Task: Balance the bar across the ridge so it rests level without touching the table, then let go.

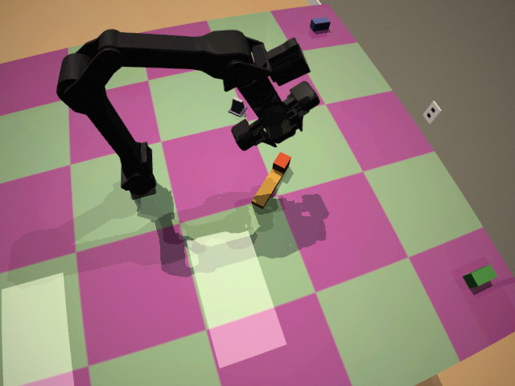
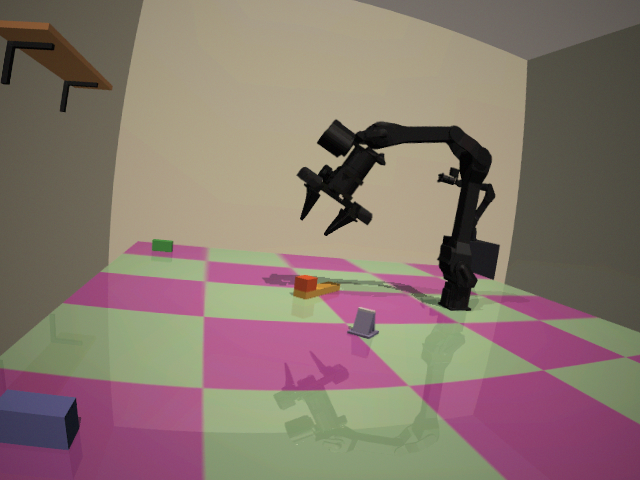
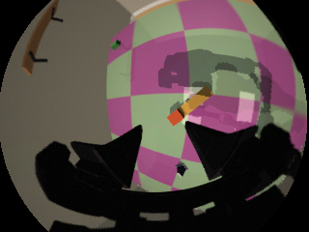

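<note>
The bar lies 140 mm below my gripper tip, 20 mm behind it and 10 mm to the right of it. The rest, counted from my gripper tip: green block: 430 mm to the right, 380 mm ahead, 140 mm below; then blue block: 570 mm to the left, 380 mm ahead, 140 mm below.
</note>
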